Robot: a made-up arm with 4 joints. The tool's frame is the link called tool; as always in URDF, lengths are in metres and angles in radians. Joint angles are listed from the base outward. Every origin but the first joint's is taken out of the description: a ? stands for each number. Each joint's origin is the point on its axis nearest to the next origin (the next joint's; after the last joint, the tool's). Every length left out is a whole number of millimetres.
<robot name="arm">
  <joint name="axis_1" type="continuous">
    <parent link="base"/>
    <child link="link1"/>
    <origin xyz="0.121 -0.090 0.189" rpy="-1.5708 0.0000 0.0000"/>
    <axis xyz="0 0 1"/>
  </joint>
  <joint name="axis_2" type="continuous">
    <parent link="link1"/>
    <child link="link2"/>
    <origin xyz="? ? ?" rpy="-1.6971 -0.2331 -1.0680"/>
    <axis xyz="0 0 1"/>
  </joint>
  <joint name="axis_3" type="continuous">
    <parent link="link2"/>
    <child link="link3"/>
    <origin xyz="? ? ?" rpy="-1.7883 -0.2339 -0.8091"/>
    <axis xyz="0 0 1"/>
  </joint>
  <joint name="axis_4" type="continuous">
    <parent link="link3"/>
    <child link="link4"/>
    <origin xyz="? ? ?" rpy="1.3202 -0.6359 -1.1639"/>
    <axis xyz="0 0 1"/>
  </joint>
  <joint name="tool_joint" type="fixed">
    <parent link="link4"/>
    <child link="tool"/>
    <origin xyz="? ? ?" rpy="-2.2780 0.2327 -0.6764"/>
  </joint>
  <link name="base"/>
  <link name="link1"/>
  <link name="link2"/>
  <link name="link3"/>
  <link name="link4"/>
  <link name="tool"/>
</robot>
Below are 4 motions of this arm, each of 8 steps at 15 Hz.
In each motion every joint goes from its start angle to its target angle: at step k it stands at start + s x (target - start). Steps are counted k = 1, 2, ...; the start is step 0. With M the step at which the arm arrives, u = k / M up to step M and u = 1 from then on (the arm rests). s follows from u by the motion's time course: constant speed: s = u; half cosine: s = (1 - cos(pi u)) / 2; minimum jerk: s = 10 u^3 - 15 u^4 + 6 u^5.
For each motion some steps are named. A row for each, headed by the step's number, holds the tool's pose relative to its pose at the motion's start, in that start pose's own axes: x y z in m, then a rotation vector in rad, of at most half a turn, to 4 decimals.
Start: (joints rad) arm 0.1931 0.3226 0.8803 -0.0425
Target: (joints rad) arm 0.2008 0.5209 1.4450 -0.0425
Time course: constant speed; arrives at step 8
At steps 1, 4, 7, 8:
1: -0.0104 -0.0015 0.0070 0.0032 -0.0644 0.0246
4: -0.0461 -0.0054 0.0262 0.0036 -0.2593 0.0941
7: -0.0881 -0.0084 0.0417 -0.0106 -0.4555 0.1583
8: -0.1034 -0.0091 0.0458 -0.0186 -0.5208 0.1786

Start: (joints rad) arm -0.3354 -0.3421 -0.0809 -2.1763
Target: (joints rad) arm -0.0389 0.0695 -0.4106 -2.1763
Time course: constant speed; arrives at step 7
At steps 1, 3, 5, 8:
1: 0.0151 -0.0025 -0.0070 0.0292 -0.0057 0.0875
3: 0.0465 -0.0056 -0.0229 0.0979 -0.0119 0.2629
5: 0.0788 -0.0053 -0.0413 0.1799 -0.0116 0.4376
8: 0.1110 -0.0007 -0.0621 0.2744 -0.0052 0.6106

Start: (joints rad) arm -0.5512 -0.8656 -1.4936 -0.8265
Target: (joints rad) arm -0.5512 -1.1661 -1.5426 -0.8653
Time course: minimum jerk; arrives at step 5
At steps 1, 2, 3, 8:
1: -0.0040 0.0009 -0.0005 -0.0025 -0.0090 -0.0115
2: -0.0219 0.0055 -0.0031 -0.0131 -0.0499 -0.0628
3: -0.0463 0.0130 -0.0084 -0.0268 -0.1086 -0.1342
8: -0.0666 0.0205 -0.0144 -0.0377 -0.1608 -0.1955

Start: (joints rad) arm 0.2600 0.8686 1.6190 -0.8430
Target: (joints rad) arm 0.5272 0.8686 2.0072 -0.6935
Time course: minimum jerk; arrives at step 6
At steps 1, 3, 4, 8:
1: -0.0008 0.0011 -0.0002 -0.0034 -0.0056 0.0023
3: -0.0144 0.0154 -0.0036 -0.0437 -0.0840 0.0321
4: -0.0257 0.0245 -0.0068 -0.0644 -0.1379 0.0501
8: -0.0351 0.0311 -0.0097 -0.0773 -0.1792 0.0625

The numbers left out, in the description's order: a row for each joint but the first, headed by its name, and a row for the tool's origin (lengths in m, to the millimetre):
axis_2: 0.078 0.052 0.000
axis_3: 0.151 -0.055 0.000
axis_4: -0.009 -0.016 0.000
tool: 0.288 0.188 0.000

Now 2 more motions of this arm.
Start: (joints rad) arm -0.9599 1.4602 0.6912 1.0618
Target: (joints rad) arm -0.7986 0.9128 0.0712 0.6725
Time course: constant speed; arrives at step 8
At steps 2, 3, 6, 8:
2: 0.0632 0.0719 0.0019 -0.1370 0.1681 0.1775
3: 0.0883 0.1120 -0.0038 -0.2111 0.2515 0.2595
6: 0.1341 0.2371 -0.0453 -0.4552 0.4959 0.4756
8: 0.1395 0.3150 -0.0899 -0.6356 0.6510 0.5912

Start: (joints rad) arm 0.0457 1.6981 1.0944 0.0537
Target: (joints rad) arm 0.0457 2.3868 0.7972 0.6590
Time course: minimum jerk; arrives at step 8
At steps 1, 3, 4, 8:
1: -0.0072 -0.0036 0.0012 0.0003 -0.0081 -0.0188
3: -0.1276 -0.0421 0.0138 0.0004 -0.1310 -0.3235
4: -0.2325 -0.0465 0.0143 -0.0067 -0.2248 -0.5898
8: -0.4282 0.0284 -0.0069 -0.0447 -0.3805 -1.1863

